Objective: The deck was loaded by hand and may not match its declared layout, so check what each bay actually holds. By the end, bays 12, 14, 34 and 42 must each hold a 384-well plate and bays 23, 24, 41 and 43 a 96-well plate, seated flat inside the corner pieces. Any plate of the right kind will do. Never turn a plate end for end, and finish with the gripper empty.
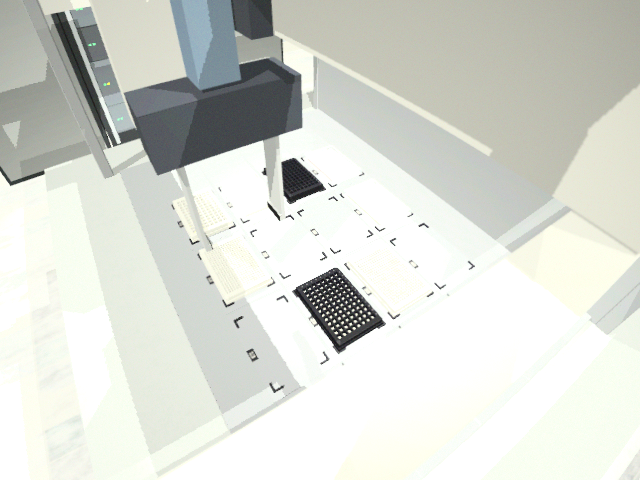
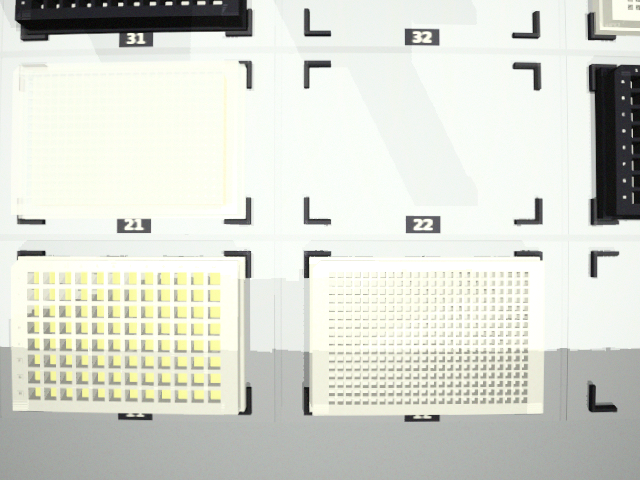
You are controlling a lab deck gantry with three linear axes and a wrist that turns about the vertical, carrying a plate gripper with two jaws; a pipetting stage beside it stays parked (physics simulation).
Observation:
In view: my gripper (image 1: 241,226), a black 96-well plate (image 1: 345,316), a black 96-well plate (image 1: 298,182) and a bay 22 (image 2: 378,136).

